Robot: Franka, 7 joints.
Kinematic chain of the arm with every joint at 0, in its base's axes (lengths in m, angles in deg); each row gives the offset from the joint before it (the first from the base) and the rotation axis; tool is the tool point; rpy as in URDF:
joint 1: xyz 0 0 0.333 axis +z
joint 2: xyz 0 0 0 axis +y
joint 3: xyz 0 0 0.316 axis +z
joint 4: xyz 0.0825 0 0 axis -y
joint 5: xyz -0.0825 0 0.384 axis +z
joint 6: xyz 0 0 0 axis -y
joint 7: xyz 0.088 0 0 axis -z
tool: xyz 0 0 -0.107 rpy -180 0 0
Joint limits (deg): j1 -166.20..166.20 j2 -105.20..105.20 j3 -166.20..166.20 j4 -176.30..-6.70 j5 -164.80..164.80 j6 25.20..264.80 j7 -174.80..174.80
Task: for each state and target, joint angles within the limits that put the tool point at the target. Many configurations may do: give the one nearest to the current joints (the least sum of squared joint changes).
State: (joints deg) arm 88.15 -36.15 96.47 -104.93 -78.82 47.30 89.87
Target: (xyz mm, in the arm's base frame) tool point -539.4 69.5 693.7
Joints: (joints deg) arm 67.53 -31.42 97.08 -91.46 -87.48 69.28 89.87
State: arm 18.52 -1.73 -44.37 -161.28 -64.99 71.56 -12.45
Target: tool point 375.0 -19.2 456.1
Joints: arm 36.17 -22.12 -18.97 -140.86 -66.96 68.68 -12.45
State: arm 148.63 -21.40 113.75 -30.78 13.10 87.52 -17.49
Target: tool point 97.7 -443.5 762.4
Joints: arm 156.12 -5.88 117.81 -60.02 11.27 44.16 -17.49
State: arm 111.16 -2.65 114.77 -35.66 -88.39 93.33 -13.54
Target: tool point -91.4 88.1 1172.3
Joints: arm 90.52 7.86 119.50 -10.24 -95.11 131.65 -13.54
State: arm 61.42 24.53 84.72 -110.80 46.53 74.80 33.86
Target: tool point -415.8 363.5 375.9
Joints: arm 70.06 38.69 67.51 -110.35 45.48 88.81 33.86
